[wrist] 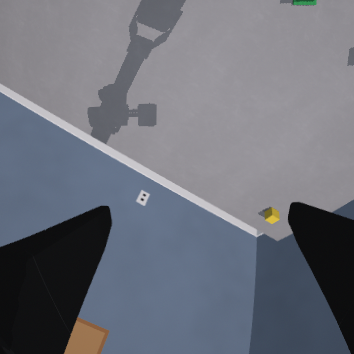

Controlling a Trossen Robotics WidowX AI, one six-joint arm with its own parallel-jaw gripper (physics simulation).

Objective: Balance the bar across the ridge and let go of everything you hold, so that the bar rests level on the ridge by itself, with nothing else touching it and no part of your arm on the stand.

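Frame: origin at the arm's base, x ahead, y left, z up, level; centimetres.
Seen in the pictures: gripper, fingertip midpoint: (200,213).
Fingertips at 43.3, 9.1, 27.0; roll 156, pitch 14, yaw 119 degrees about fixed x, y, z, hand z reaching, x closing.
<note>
A point is followed by its place in that frame, as x, y, z.
A green object (304,2) {28.3, 15.0, -12.8}, which looks like the stand, is cut off by the top edge of the wrist view, right of the middle. Its ridge cannot be made out. The bar does not show in this view. My gripper (200,213) {43.3, 9.1, 27.0} is open, with its two black fingers wide apart and no thing between them. The fingers are well away from the green object, which lies far up in the view beyond the fingertips.
A small yellow cube (271,215) {74.0, 46.7, -10.0} sits on the grey surface (225,125) {58.8, 17.7, -13.2}, near its corner. A pale strip (150,173) borders a blue wall (190,260) with a white socket plate (143,198). An orange-brown panel (88,337) shows at lower left. The arm's shadow (112,110) {71.8, -9.7, -13.2} falls at upper left.
</note>
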